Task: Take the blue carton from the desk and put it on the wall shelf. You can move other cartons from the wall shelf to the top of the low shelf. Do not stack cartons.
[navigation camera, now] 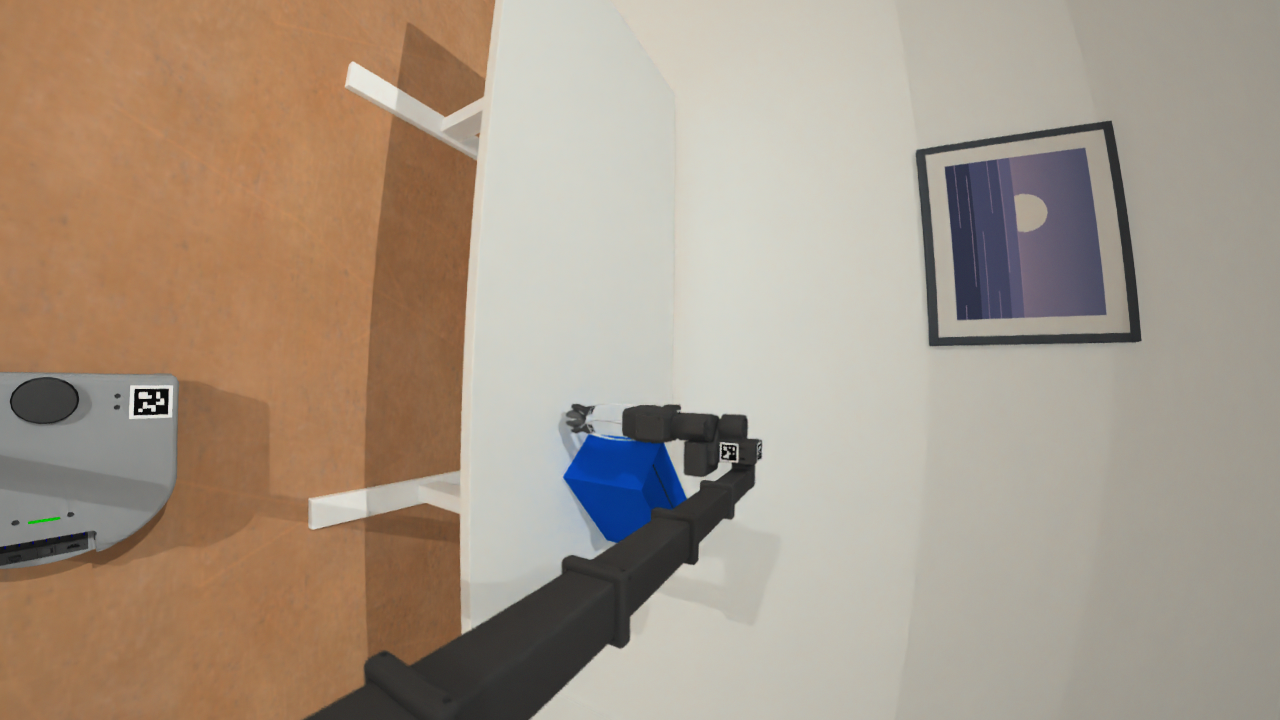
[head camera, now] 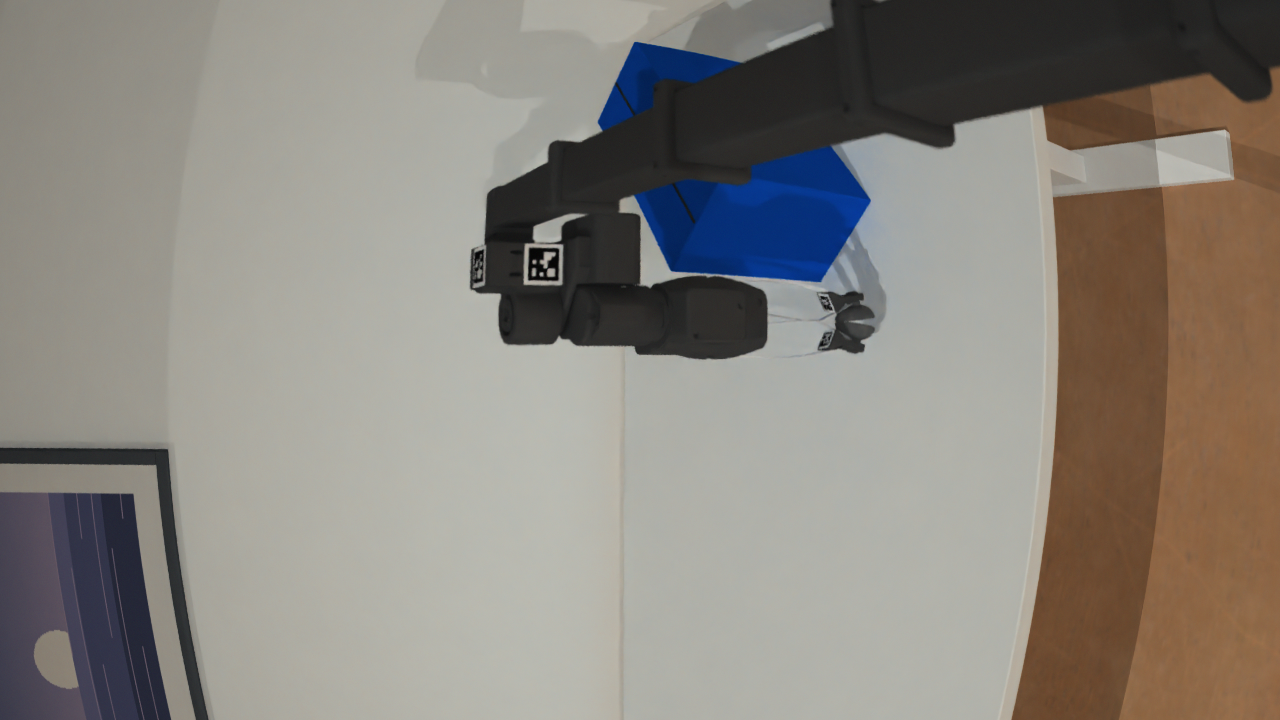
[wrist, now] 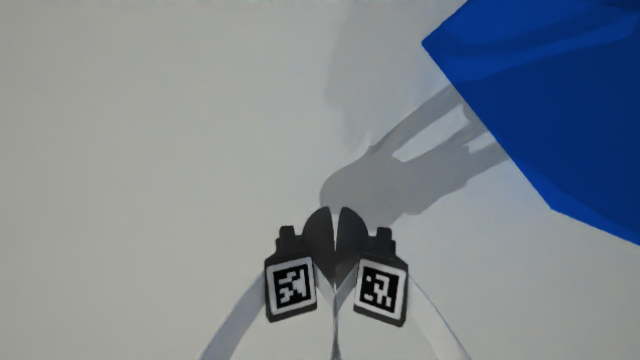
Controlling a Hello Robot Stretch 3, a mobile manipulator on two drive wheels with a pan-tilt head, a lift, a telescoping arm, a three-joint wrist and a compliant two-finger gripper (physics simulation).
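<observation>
The blue carton (head camera: 769,228) (navigation camera: 601,479) (wrist: 560,105) sits at an angle on the white desk (head camera: 832,537) (navigation camera: 572,223). In the head view, my arm crosses in front of part of it. In the wrist view, part of it shows at the upper right. My gripper (head camera: 857,322) (navigation camera: 575,418) (wrist: 335,234) is shut, its fingertips together with nothing between them. It is beside the carton, over the desk, with a gap between the fingertips and the carton in the wrist view. The wall shelf and the low shelf do not show.
My extended arm (head camera: 760,116) (navigation camera: 537,608) reaches across above the carton. The wall rises behind the desk, with a framed picture (head camera: 89,573) (navigation camera: 1029,241) on it. White desk legs (head camera: 1145,165) (navigation camera: 375,503) stand on the brown floor. My base (navigation camera: 89,465) is at the left in the navigation view.
</observation>
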